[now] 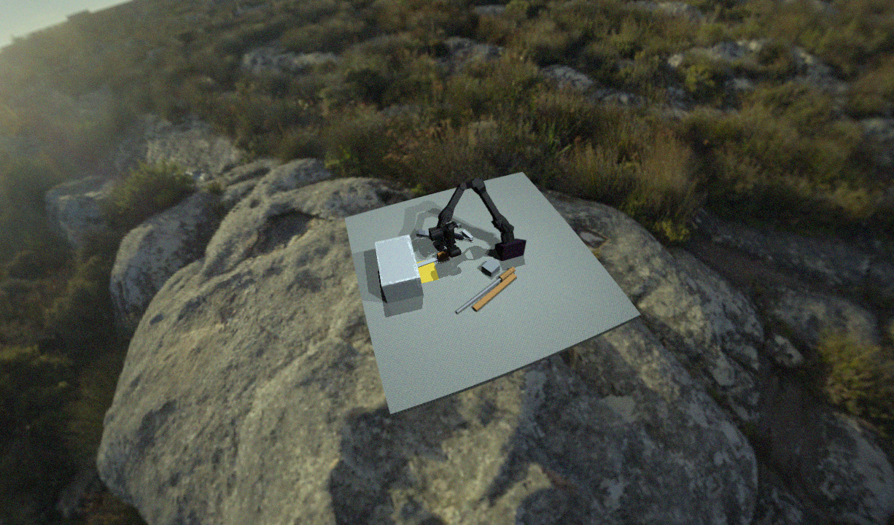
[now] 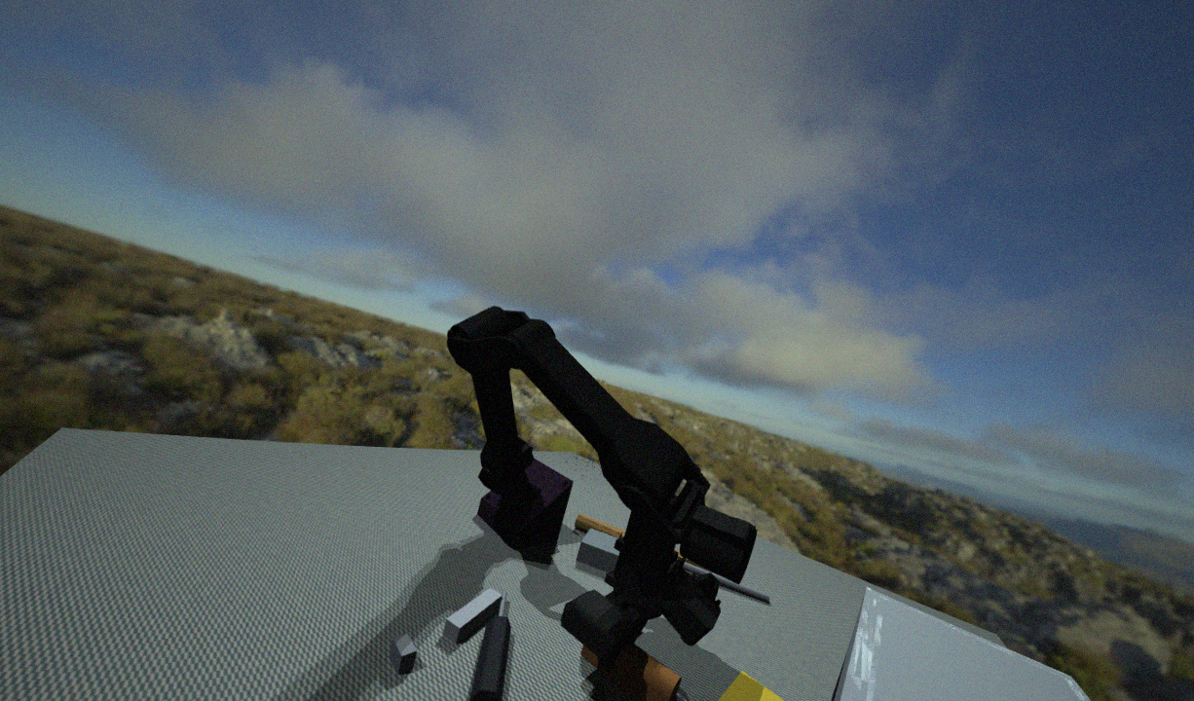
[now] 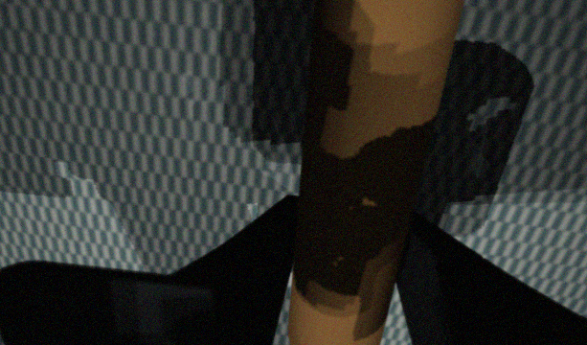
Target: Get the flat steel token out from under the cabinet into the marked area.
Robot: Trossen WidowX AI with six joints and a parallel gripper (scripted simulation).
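Now: the grey bar 15 cm behind my gripper tip and 9 cm to the right of it. From my gripper tip the other things lie so: grey block 19 cm to the left, 16 cm behind, 1 cm above; small grey cube 18 cm to the right, 14 cm behind; wooden stick 33 cm to the left, 11 cm behind.
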